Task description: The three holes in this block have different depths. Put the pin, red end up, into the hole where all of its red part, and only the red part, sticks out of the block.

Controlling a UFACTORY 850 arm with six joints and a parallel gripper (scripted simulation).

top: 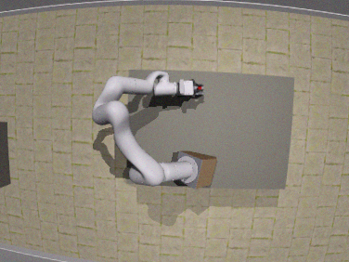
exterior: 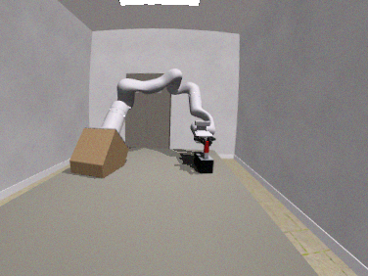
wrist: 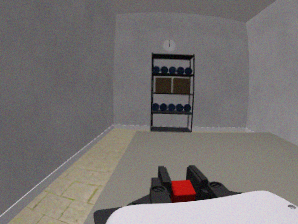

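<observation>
Now: the block 1 cm behind my hand, 6 cm to the left of it and 12 cm below it. From my hand the other things lie so: pin (2 cm below).
</observation>
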